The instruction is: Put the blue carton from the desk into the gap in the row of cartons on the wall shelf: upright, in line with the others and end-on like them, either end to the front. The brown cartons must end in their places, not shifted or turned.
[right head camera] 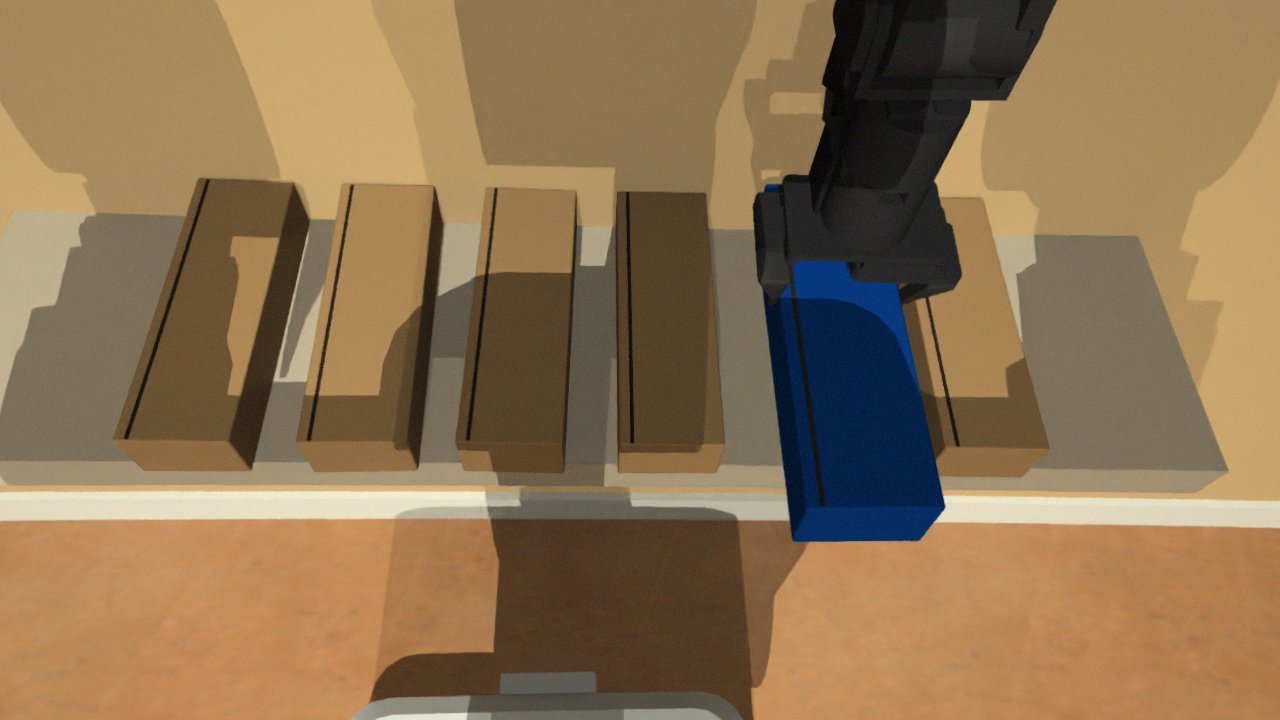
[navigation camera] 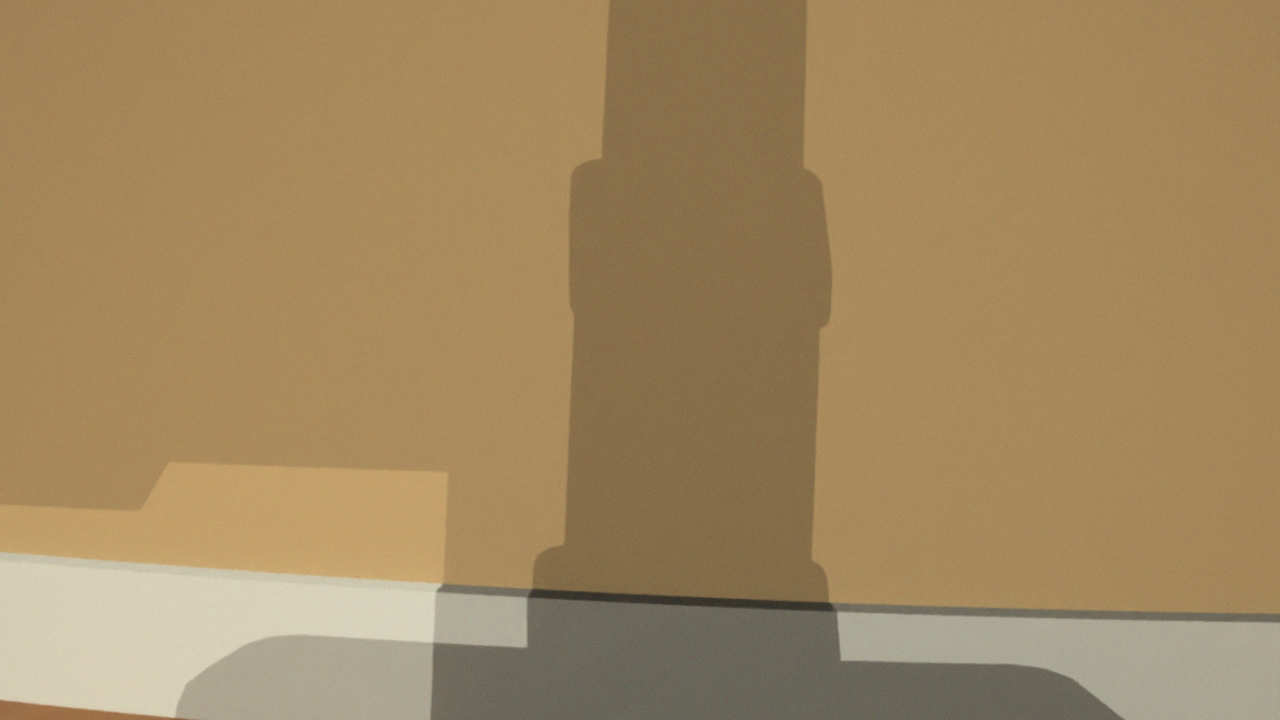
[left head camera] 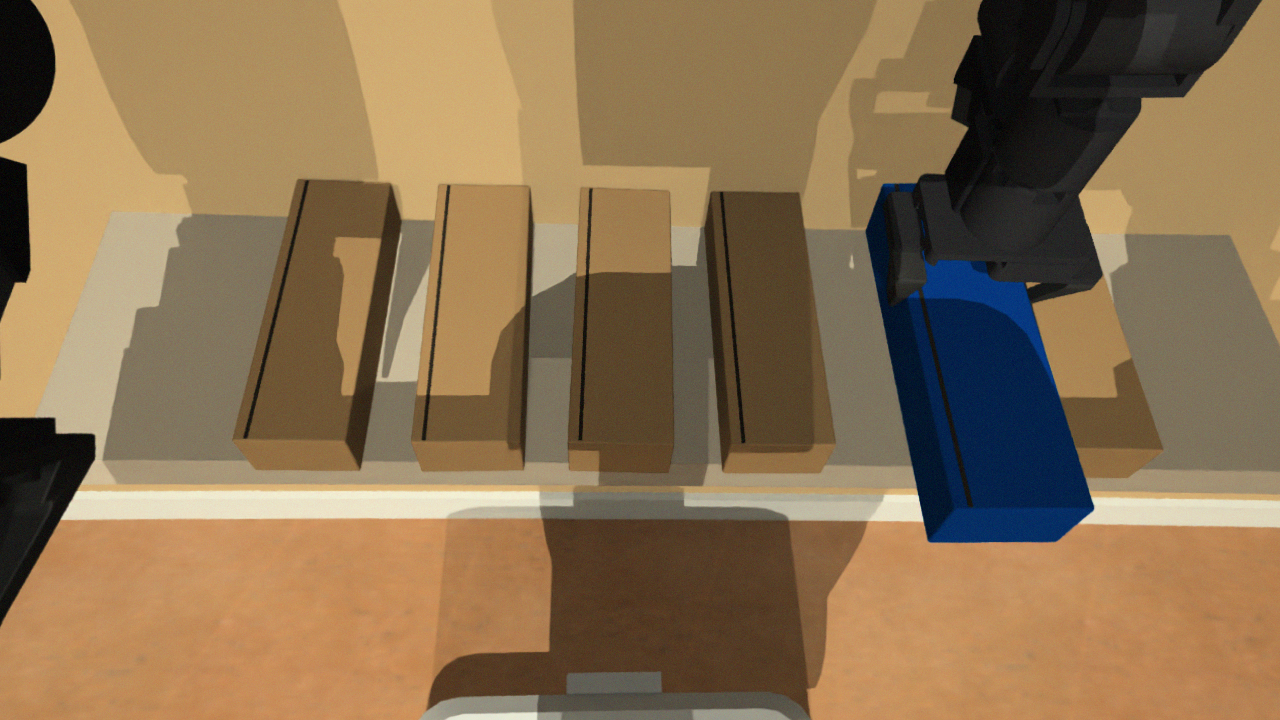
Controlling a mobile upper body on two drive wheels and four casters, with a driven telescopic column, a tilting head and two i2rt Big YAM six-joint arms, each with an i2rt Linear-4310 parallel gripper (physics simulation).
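The blue carton (left head camera: 1002,402) (right head camera: 863,394) is held above the shelf, over the gap between the fourth and the rightmost brown carton. It points end-on to the wall, slightly slanted in the left head view. Its near end reaches past the shelf's front edge in both head views, and it partly covers the rightmost brown carton (left head camera: 1096,358) (right head camera: 984,358). My right gripper (left head camera: 964,300) (right head camera: 839,298) is shut on the blue carton's far half, one finger on each side. Dark parts of my left arm show at the left edge of the left head view; my left gripper is open, its fingertips hidden.
Several brown cartons stand end-on in a row on the grey shelf (left head camera: 1199,358) (right head camera: 1100,358); the fourth (left head camera: 771,340) (right head camera: 671,340) is left of the blue carton. The wall (left head camera: 447,89) (navigation camera: 268,268) rises behind. The robot's pale base (left head camera: 617,707) shows at the bottom.
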